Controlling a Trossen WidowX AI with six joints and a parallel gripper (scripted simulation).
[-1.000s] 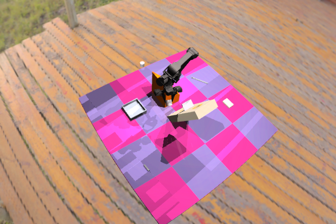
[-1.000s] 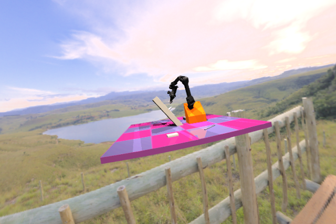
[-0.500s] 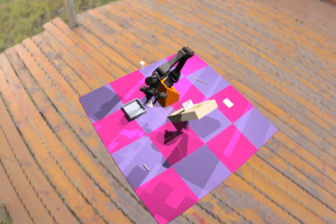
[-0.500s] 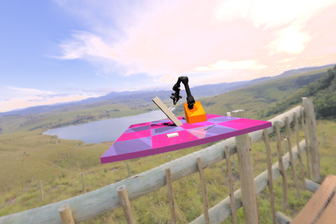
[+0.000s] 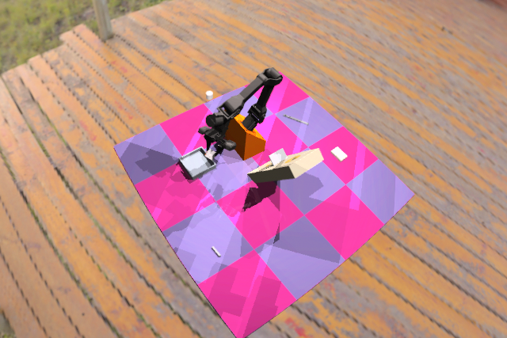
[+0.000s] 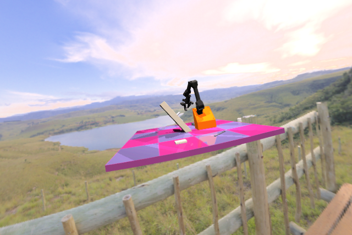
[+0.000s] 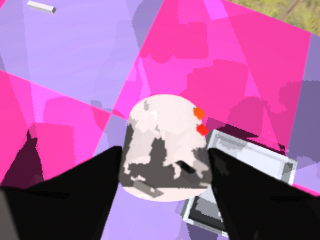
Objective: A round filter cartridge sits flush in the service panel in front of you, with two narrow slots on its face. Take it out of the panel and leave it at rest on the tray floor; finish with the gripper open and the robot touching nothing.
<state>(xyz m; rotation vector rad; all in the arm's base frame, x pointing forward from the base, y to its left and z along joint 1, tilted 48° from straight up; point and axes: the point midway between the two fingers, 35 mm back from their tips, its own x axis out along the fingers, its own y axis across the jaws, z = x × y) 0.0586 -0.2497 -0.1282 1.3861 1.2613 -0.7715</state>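
The grey square tray is 240 mm below my gripper tip and 140 mm behind it. Also, from my gripper tip: small white cylinder: 550 mm behind, 370 mm to the left, 230 mm below; then short stick: 330 mm ahead, 240 mm below, 230 mm to the right; then round filter cartridge: right at my gripper tip.
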